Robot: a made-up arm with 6 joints. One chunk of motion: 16 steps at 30 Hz.
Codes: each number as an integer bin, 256 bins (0 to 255) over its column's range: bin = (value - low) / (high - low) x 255, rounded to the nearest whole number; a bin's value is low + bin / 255 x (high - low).
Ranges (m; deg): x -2.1..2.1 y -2.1..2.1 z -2.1..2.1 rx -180..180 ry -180..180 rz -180..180
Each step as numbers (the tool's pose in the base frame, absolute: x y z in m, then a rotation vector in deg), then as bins.
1 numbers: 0.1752 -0.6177 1.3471 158.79 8.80 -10.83
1 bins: 138 90 209 240 134 120
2 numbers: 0.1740 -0.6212 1.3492 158.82 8.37 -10.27
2 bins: 138 90 209 240 133 120
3 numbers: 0.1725 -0.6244 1.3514 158.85 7.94 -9.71
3 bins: 138 90 210 240 133 121
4 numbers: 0.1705 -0.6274 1.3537 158.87 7.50 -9.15
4 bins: 138 89 210 240 133 121
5 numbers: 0.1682 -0.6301 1.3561 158.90 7.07 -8.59
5 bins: 138 89 210 240 133 121
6 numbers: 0.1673 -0.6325 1.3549 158.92 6.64 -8.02
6 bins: 138 89 210 240 132 122
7 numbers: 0.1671 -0.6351 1.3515 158.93 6.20 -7.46
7 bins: 138 89 210 240 132 122
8 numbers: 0.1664 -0.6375 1.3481 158.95 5.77 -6.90
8 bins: 138 89 209 240 132 123
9 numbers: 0.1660 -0.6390 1.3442 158.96 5.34 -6.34
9 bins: 138 89 209 240 131 123
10 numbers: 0.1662 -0.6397 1.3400 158.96 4.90 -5.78
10 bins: 138 89 209 240 131 123
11 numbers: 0.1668 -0.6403 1.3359 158.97 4.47 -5.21
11 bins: 138 89 209 240 131 124
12 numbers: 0.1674 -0.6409 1.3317 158.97 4.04 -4.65
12 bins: 138 89 208 240 130 124
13 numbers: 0.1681 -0.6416 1.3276 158.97 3.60 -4.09
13 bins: 138 89 208 240 130 125
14 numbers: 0.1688 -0.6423 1.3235 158.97 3.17 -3.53
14 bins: 138 89 208 240 130 125
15 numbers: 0.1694 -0.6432 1.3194 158.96 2.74 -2.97
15 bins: 138 88 208 240 129 125
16 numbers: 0.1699 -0.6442 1.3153 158.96 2.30 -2.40
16 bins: 138 88 207 240 129 126
